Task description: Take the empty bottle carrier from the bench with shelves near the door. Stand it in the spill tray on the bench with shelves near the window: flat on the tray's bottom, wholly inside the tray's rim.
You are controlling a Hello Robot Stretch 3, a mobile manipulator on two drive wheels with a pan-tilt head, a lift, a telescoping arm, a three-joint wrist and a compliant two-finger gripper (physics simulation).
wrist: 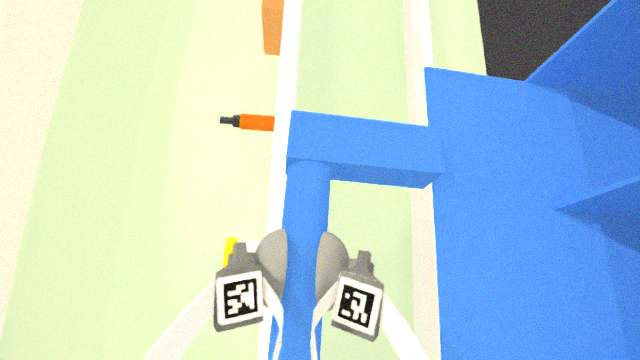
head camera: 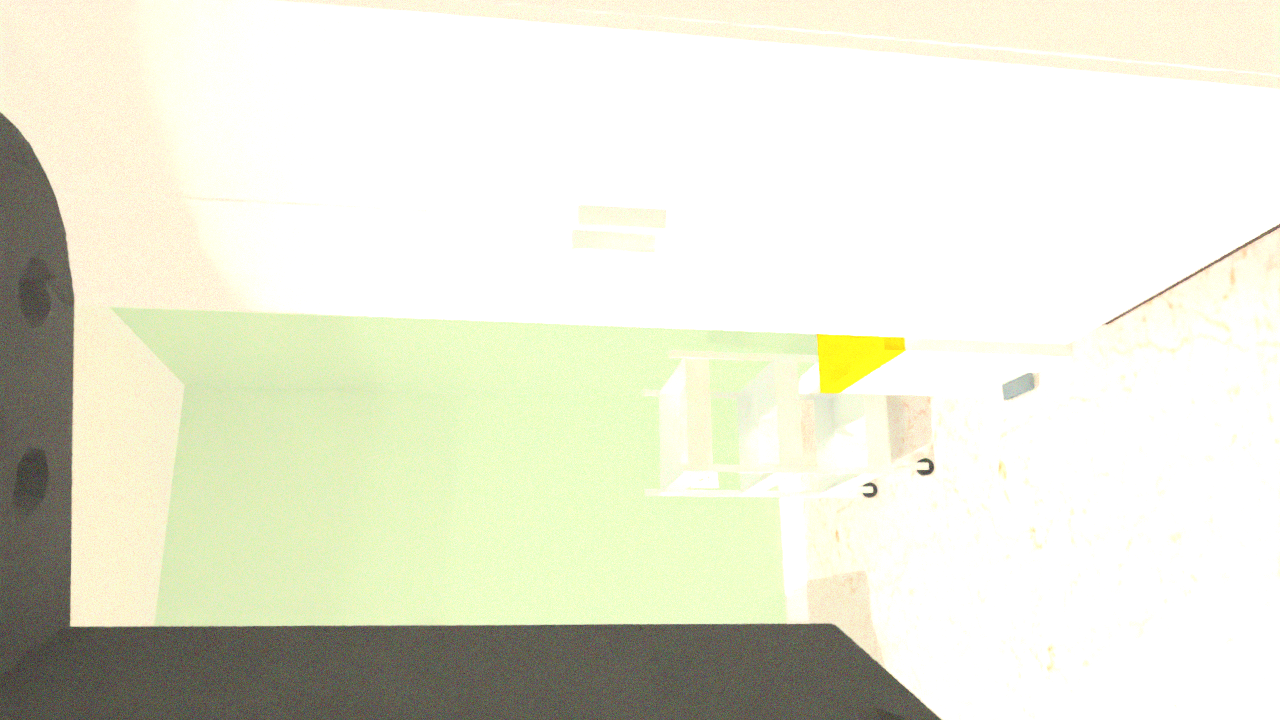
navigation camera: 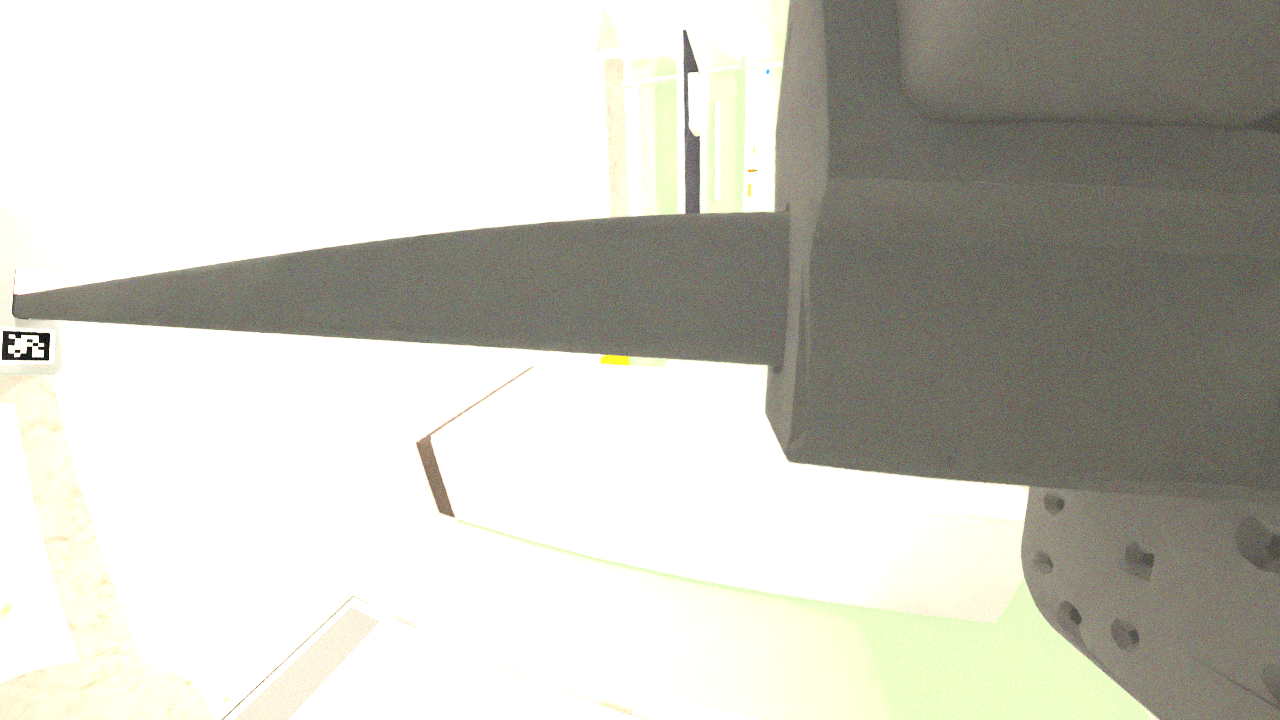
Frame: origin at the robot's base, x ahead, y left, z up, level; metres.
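Where they show: gripper, between the fingertips: point(wrist: 302, 255).
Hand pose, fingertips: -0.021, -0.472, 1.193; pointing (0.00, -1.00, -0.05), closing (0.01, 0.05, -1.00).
After its pixels a point has its place, as x, y, z.
The empty bottle carrier point(wrist: 505, 145) @[-0.094, -0.492, 1.062] is blue, with open compartments at the right of the wrist view and a bar handle on its left side. My gripper point(wrist: 302, 255) @[-0.021, -0.472, 1.193] is shut on the handle bar, with one rubber pad on each side of it. The dark bench top point(wrist: 505, 40) @[-0.339, -0.939, 0.762] shows beyond the carrier; whether the carrier touches it cannot be told. The carrier and gripper do not show in the head and navigation views. The spill tray cannot be made out in any view.
A white shelf cart point(head camera: 787, 429) @[-0.294, 2.762, 0.437] on casters and a yellow object point(head camera: 850, 360) @[-0.071, 2.265, 0.450] are by the green wall. A grey block point(head camera: 1018, 386) @[-0.119, 2.245, 0.028] lies on the floor. White rails point(wrist: 420, 225) @[0.044, -0.840, 0.956], an orange-handled tool point(wrist: 256, 122) @[-0.114, -0.794, 1.255] and an orange block point(wrist: 272, 30) @[-0.271, -0.850, 1.243] are behind the carrier. Dark robot parts point(navigation camera: 984, 340) @[-0.054, 0.093, 1.292] block much.
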